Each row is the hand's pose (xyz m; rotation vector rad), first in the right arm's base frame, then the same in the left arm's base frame.
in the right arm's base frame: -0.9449 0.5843 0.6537 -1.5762 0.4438 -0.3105
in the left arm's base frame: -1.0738 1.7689 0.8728 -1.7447 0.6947 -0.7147
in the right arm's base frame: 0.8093 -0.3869 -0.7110 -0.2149 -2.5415 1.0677
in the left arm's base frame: 0.1755 -0.1005 -0.0365 -0.7617 -2.2485 1.2554
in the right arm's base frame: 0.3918 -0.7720 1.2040 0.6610 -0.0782 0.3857
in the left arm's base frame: -0.3261 0.2269 1.8690 0.3556 -0.1796 0.0406
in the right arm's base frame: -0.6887 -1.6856 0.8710 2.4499 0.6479 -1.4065
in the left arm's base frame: -1.6729 -0.2899 1.6900 2.4477 -0.0276 -1.4567
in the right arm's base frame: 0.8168 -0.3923 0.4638 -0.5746 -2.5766 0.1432
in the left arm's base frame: 0.1981 0.2115 1.0959 -1.1628 -2.4460 0.3616
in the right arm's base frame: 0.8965 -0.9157 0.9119 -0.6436 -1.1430 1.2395
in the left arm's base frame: 0.0851 -0.1625 1.6690 -1.0422 -0.8360 1.0658
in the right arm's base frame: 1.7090 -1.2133 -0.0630 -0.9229 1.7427 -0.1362
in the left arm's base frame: 0.7150 -0.9857 0.8787 -0.7666 1.8775 -0.6495
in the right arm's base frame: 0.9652 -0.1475 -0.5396 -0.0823 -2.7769 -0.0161
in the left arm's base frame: 0.4115 0.1036 0.0802 -0.6811 -2.7393 0.2695
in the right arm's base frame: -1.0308 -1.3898 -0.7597 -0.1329 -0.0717 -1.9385
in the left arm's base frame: -1.9056 -0.3462 0.0148 -0.3110 -0.3610 -2.3020
